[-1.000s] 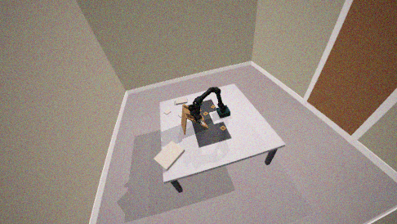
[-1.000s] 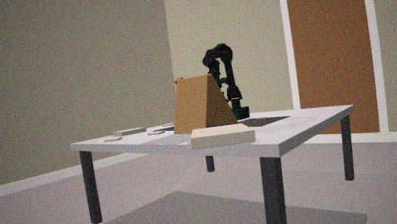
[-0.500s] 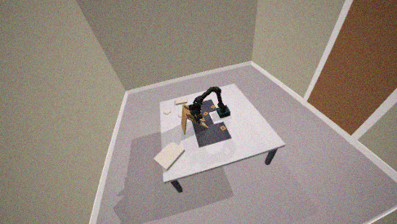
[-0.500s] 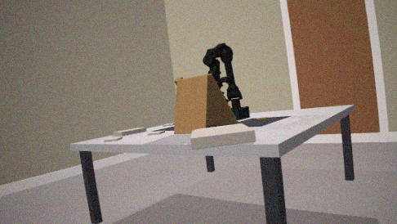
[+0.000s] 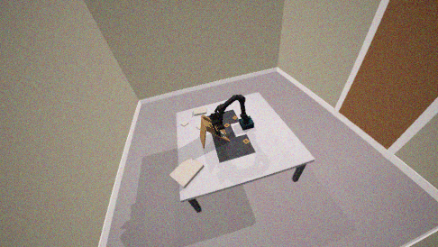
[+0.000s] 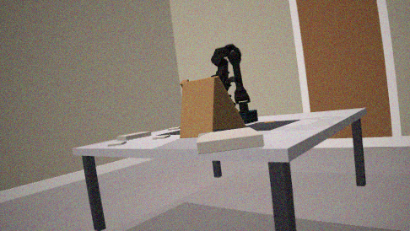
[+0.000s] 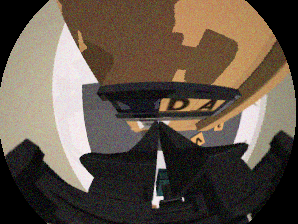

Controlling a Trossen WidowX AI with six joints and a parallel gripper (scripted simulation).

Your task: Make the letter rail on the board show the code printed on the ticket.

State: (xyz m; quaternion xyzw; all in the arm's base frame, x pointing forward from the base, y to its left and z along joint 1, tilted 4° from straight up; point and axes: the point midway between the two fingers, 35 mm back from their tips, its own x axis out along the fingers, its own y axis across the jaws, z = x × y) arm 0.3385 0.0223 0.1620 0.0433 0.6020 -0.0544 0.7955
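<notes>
My gripper tip is now 40 mm to the left of the orange letter tile, 20 mm short of it and 20 mm above it. Round my gripper tip: white ticket (100 mm below, 30 mm behind, 10 mm to the left); then cream book (470 mm ahead, 200 mm to the left, 160 mm below); then dark mat (170 mm below, 160 mm behind, 60 mm to the right).
</notes>
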